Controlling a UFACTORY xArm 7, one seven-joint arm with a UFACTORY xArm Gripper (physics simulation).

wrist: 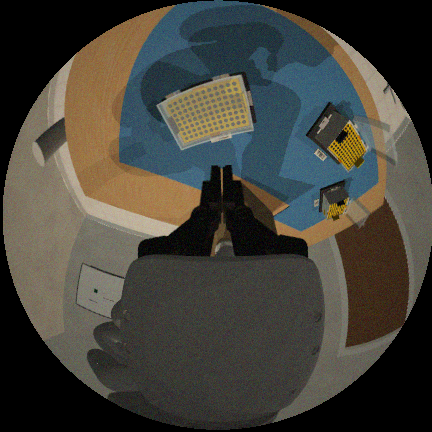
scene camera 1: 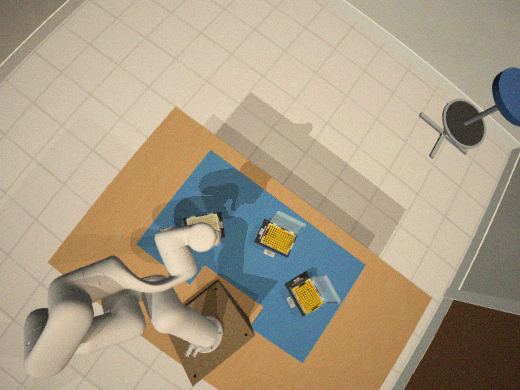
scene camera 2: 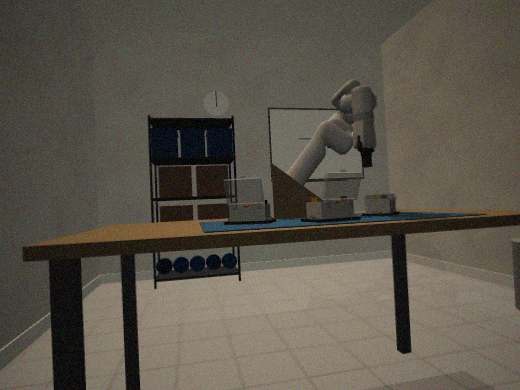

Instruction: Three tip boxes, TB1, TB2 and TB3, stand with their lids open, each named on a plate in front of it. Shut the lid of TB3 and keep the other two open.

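Pixels of known places: gripper, fingertip midpoint: (wrist: 221,177) (scene camera 2: 367,167); arm's base, link origin: (wrist: 232,254) (scene camera 1: 206,334) (scene camera 2: 293,181).
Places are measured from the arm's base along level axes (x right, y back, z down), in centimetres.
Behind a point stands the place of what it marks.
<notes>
One tip box (scene camera 1: 204,221) @(z 7.8, x -22.3, y -33.8 cm) (scene camera 2: 380,204) @(z 11.5, x -17.9, y -36.6 cm) (wrist: 210,111) @(z 7.7, x -21.1, y -32.3 cm) has its clear lid shut flat over the yellow tip rack. The middle box (scene camera 1: 277,237) @(z 9.7, x 5.7, y -43.5 cm) (scene camera 2: 330,209) (wrist: 348,146) @(z 9.7, x 5.7, y -43.4 cm) has its clear lid (scene camera 1: 289,222) @(z 5.5, x 6.2, y -50.6 cm) (scene camera 2: 342,186) @(z 5.2, x 5.8, y -50.9 cm) standing open. The third box (scene camera 1: 306,296) @(z 9.7, x 28.1, y -29.2 cm) (scene camera 2: 248,212) (wrist: 336,207) @(z 9.8, x 27.6, y -29.8 cm) also has its clear lid (scene camera 1: 328,289) @(z 4.6, x 32.7, y -35.9 cm) (scene camera 2: 245,190) @(z 4.8, x 31.8, y -36.5 cm) (wrist: 358,214) @(z 4.5, x 32.5, y -36.1 cm) standing open. The name plates are too small to read. My gripper (scene camera 2: 367,166) @(z -2.8, x -18.2, y -29.6 cm) (wrist: 221,177) @(z -2.8, x -18.2, y -29.6 cm) is shut and empty, up in the air above and near the lidded box; the arm hides it in scene camera 1.
The boxes stand on a blue mat (scene camera 1: 300,345) @(z 15.5, x 38.3, y -10.1 cm) (scene camera 2: 215,227) @(z 15.5, x 42.4, y -41.1 cm) on a wooden table (scene camera 1: 395,300) @(z 15.7, x 68.3, y -47.2 cm) (scene camera 2: 100,235) @(z 15.8, x 73.5, y -38.6 cm). A brown base plate (scene camera 1: 232,320) @(z -1.3, x 5.1, y -9.0 cm) is under the arm at the table's near side. The two raised lids stick up above their boxes.
</notes>
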